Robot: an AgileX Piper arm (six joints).
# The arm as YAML. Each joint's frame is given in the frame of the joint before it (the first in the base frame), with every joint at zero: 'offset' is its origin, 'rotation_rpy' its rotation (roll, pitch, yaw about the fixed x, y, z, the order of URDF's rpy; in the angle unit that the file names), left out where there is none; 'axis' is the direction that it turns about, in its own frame. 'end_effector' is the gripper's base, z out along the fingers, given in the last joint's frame.
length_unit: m
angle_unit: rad
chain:
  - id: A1
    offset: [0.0, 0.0, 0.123]
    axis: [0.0, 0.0, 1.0]
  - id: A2
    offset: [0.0, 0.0, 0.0]
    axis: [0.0, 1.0, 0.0]
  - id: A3
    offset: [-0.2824, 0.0, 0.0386]
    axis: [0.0, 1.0, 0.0]
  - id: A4
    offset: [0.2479, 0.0, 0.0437]
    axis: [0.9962, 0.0, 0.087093]
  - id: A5
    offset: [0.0, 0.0, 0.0]
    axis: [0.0, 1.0, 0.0]
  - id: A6
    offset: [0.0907, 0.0, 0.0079]
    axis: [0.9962, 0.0, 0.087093]
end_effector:
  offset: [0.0, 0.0, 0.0]
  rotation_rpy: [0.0, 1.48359, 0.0]
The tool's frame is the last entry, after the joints.
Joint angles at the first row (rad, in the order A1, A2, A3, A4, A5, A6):
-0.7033, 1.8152, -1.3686, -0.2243, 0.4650, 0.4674
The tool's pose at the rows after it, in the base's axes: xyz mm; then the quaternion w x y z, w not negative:
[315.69 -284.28 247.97 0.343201 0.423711 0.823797 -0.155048]
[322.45 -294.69 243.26 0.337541 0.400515 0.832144 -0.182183]
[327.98 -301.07 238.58 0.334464 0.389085 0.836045 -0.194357]
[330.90 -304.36 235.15 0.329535 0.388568 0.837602 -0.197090]
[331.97 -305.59 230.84 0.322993 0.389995 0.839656 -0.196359]
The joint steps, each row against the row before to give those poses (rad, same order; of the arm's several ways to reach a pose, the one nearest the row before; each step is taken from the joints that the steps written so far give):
-0.0007, 0.0546, -0.0519, -0.0825, 0.0000, 0.0001
-0.0016, 0.0451, -0.0452, -0.0747, 0.0000, -0.0001
0.0000, 0.0334, -0.0309, -0.0352, -0.0017, 0.0005
0.0000, 0.0202, -0.0195, -0.0083, 0.0090, 0.0017
0.0000, 0.0124, -0.0056, -0.0001, 0.0075, 0.0000

